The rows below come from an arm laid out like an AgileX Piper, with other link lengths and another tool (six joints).
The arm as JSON. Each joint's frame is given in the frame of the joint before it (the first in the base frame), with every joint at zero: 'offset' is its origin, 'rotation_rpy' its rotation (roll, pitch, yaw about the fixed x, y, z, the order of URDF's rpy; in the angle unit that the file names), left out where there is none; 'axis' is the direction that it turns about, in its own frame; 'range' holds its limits. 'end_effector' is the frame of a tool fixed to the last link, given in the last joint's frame.
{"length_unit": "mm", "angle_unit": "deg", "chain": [
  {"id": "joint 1", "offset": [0.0, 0.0, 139.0], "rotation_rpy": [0.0, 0.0, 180.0], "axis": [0.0, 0.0, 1.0], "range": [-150.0, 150.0]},
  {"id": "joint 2", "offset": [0.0, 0.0, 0.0], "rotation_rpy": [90.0, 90.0, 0.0], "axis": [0.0, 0.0, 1.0], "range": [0.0, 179.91]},
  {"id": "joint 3", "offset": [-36.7, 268.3, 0.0], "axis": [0.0, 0.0, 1.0], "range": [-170.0, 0.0]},
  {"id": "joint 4", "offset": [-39.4, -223.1, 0.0], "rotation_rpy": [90.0, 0.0, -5.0], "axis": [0.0, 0.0, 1.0], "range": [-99.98, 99.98]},
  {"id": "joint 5", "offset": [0.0, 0.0, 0.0], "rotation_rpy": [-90.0, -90.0, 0.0], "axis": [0.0, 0.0, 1.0], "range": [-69.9, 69.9]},
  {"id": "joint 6", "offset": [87.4, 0.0, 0.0], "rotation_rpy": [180.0, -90.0, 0.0], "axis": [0.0, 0.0, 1.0], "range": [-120.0, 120.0]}
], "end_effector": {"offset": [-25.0, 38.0, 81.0], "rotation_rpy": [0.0, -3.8, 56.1]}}
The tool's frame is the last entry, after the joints.
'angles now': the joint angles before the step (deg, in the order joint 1, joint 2, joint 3, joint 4, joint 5, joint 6). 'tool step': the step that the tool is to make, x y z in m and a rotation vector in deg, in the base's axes. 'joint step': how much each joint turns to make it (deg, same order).
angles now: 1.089 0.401 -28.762 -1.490 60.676 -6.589
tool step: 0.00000 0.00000 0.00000 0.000 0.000 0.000
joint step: 0.000 0.000 0.000 0.000 0.000 0.000
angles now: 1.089 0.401 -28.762 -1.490 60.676 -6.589
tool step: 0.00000 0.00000 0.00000 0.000 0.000 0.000
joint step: 0.000 0.000 0.000 0.000 0.000 0.000
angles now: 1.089 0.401 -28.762 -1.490 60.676 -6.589
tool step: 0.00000 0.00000 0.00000 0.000 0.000 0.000
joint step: 0.000 0.000 0.000 0.000 0.000 0.000
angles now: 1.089 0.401 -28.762 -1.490 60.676 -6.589
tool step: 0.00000 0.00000 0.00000 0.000 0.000 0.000
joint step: 0.000 0.000 0.000 0.000 0.000 0.000
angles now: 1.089 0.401 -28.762 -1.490 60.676 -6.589
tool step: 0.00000 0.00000 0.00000 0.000 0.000 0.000
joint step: 0.000 0.000 0.000 0.000 0.000 0.000
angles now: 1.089 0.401 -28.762 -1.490 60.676 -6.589
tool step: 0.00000 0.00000 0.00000 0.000 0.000 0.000
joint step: 0.000 0.000 0.000 0.000 0.000 0.000
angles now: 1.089 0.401 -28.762 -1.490 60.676 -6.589
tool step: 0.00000 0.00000 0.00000 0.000 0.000 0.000
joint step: 0.000 0.000 0.000 0.000 0.000 0.000
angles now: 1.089 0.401 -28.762 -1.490 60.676 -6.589
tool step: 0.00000 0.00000 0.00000 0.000 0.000 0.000
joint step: 0.000 0.000 0.000 0.000 0.000 0.000
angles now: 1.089 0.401 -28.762 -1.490 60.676 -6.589
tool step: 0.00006 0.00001 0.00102 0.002 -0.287 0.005
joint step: 0.002 -0.001 -0.057 -0.002 -0.229 0.002
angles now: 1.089 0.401 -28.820 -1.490 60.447 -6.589
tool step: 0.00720 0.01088 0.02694 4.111 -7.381 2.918
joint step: 0.001 1.663 -1.088 5.213 -8.023 -0.515
